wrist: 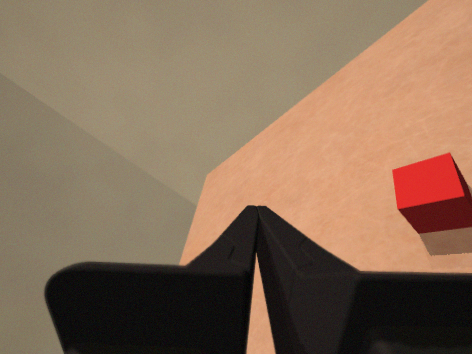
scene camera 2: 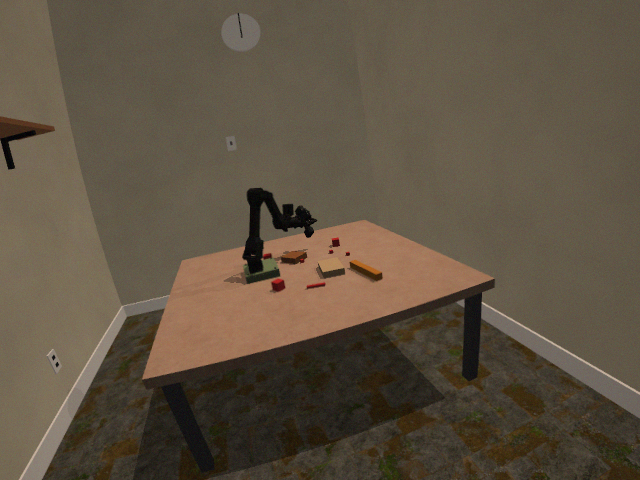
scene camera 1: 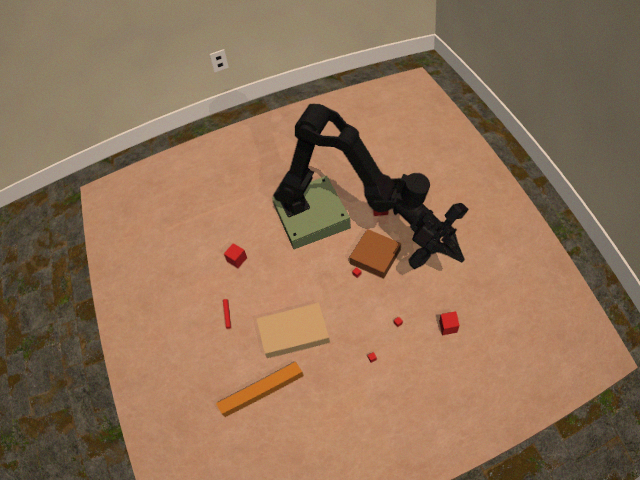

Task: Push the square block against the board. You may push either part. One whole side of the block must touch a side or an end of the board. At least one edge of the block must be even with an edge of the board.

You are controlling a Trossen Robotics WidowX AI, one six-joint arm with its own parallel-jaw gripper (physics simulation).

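Frame: origin at the arm's base, x ahead, y down, z left, level; millimetres.
Seen in the pictures: gripper, fingertip midpoint: (wrist: 255, 215) (scene camera 2: 316, 220) (scene camera 1: 463, 261); arm's base, origin of the base link: (scene camera 2: 256, 270) (scene camera 1: 295, 204).
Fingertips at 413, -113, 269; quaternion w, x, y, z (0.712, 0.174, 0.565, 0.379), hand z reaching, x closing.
Note:
Pixels of each thing's top centre, then the offset from my fingertips to it, as dx, dy, dz.
- square block, middle of its top: (scene camera 1: 375, 250) (scene camera 2: 293, 254) -192, +124, -137
- board, middle of its top: (scene camera 1: 292, 328) (scene camera 2: 330, 264) -79, +124, -411
- orange bar, middle of its top: (scene camera 1: 258, 388) (scene camera 2: 364, 266) +37, +124, -543
- red stick, middle of its top: (scene camera 1: 226, 312) (scene camera 2: 315, 284) -196, +141, -547
- red piece, middle of its top: (scene camera 1: 380, 200) -324, +115, -57
The square block (scene camera 1: 374, 251) (scene camera 2: 294, 256), brown and flat, lies on the table in front of the arm's base, at an angle. The board (scene camera 1: 292, 329) (scene camera 2: 330, 266), a pale tan rectangular slab, lies apart from it, to its lower left in scene camera 1, with a wide gap between them. My gripper (scene camera 1: 462, 258) (scene camera 2: 315, 221) (wrist: 255, 215) is shut and empty, its fingertips touching. It hangs in the air above the table, to the right of the square block in scene camera 1. The block and the board do not show in the wrist view.
An orange bar (scene camera 1: 260, 388) (scene camera 2: 366, 269) lies beyond the board. Red cubes (scene camera 1: 449, 322) (scene camera 1: 235, 255) (scene camera 2: 278, 284) (wrist: 429, 182), a red stick (scene camera 1: 226, 313) (scene camera 2: 315, 285) and small red cubes (scene camera 1: 356, 272) (scene camera 1: 398, 321) (scene camera 1: 372, 357) lie about. A red piece (scene camera 1: 381, 212) shows partly under the arm.

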